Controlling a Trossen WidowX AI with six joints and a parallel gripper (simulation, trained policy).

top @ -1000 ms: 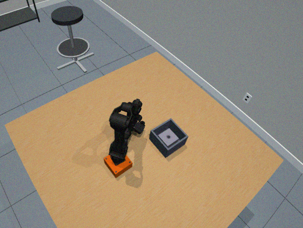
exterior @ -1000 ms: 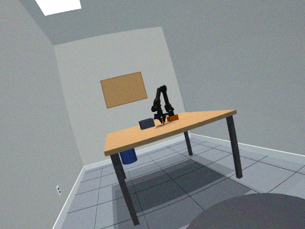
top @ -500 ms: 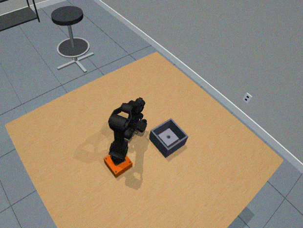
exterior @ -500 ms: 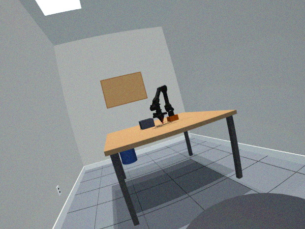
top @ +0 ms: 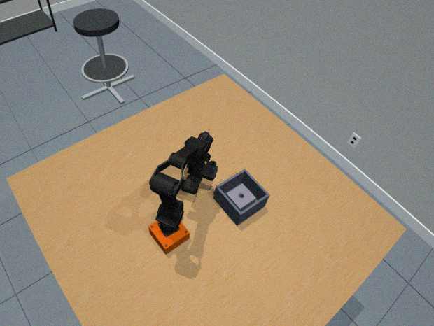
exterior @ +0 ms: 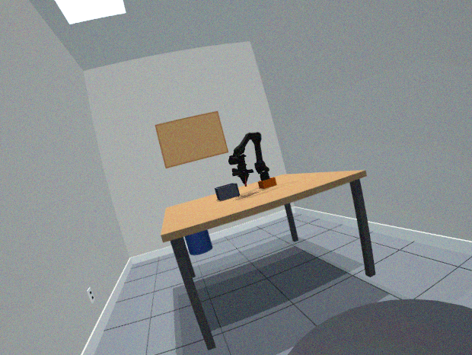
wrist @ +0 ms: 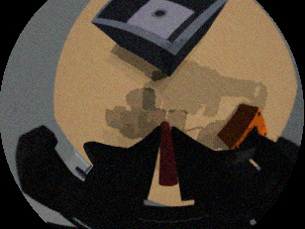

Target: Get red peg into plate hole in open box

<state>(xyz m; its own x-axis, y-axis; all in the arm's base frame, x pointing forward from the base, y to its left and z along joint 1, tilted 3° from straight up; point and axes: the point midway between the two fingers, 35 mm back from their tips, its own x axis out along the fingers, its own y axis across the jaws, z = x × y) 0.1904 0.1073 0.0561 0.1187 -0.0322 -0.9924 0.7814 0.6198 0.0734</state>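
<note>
Right now my gripper tip is 14 cm to the left of the light plate, 13 cm short of it and 4 cm above it. From my gripper tip the other things lie so: dark box: 14 cm to the right, 13 cm ahead, 6 cm below; then red peg: 2 cm above, 1 cm to the left, 1 cm behind.
</note>
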